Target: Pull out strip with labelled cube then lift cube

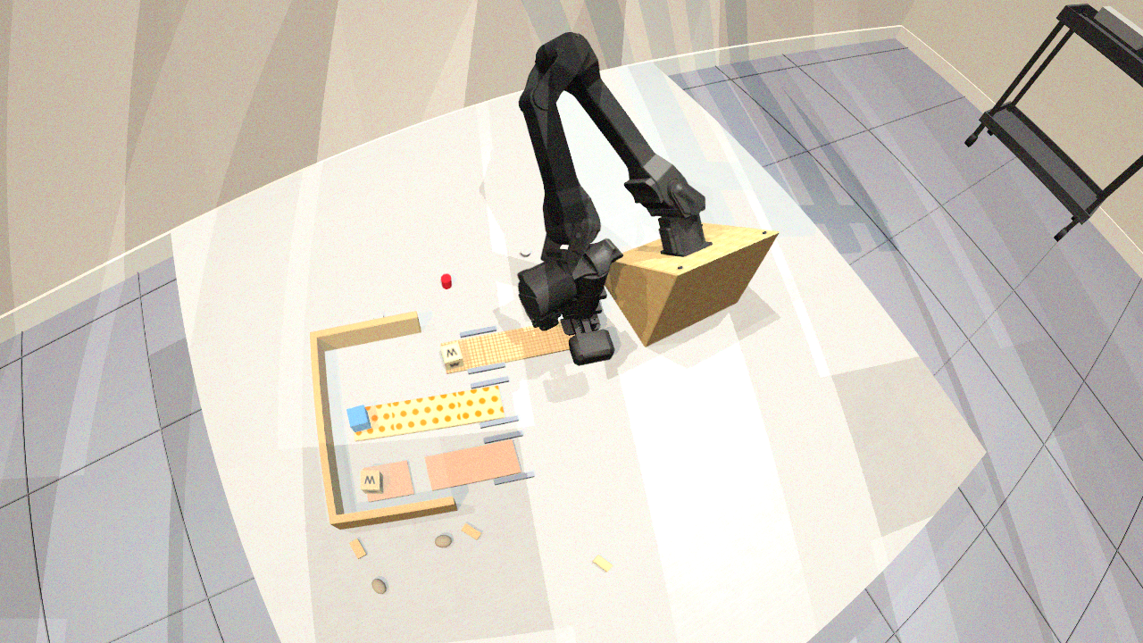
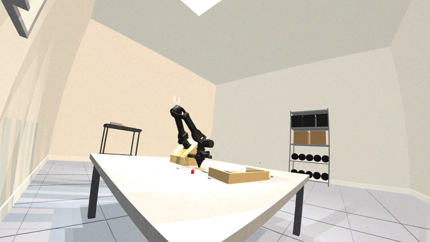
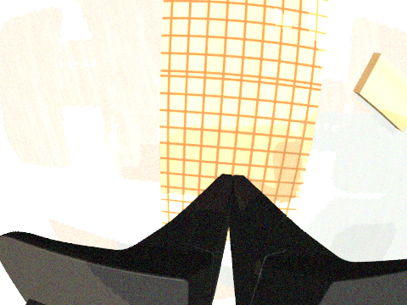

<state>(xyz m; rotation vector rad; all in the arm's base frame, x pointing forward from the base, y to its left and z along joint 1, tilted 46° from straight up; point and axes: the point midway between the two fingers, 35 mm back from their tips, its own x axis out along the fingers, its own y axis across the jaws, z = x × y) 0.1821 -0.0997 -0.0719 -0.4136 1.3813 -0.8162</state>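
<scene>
Now: the small red cylinder 140 mm ahead of my gripper tip, 190 mm to the right of it and 10 mm above it.
</scene>
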